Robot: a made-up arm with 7 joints.
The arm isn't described. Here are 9 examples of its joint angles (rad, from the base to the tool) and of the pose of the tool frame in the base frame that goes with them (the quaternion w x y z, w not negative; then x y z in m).
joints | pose
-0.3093 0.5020 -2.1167 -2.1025 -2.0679 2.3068 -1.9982 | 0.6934 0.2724 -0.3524 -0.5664 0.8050 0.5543 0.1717
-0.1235 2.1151 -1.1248 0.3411 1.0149 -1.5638 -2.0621 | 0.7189 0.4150 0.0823 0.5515 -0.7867 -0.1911 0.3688
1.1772 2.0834 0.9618 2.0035 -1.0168 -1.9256 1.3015 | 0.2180 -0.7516 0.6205 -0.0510 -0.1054 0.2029 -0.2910
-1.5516 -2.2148 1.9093 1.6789 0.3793 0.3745 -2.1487 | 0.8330 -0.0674 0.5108 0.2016 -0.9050 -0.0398 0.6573
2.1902 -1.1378 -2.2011 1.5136 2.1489 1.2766 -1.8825 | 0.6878 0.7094 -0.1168 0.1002 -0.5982 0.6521 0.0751
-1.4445 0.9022 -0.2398 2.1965 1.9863 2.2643 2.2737 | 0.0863 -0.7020 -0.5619 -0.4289 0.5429 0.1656 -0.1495
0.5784 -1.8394 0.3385 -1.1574 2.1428 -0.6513 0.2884 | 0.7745 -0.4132 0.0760 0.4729 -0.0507 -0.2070 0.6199
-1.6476 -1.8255 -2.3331 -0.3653 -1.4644 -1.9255 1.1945 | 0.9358 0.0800 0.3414 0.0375 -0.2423 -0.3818 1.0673
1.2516 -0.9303 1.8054 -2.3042 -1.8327 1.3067 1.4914 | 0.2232 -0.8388 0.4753 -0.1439 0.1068 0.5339 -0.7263
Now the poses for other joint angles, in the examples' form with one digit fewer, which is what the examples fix.
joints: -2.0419 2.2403 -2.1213 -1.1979 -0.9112 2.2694 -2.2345
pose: 0.483 0.498 -0.048 0.719 -0.758 0.357 -0.473
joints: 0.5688 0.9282 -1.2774 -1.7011 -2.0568 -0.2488 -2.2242
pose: 0.361 -0.412 -0.825 -0.138 0.834 -0.618 0.591
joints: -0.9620 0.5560 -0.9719 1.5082 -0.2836 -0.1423 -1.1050
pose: 0.291 -0.798 0.317 -0.422 -0.380 0.671 0.601
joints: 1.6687 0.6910 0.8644 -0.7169 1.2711 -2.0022 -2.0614
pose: 0.028 0.338 -0.393 0.855 0.201 -0.185 -0.660
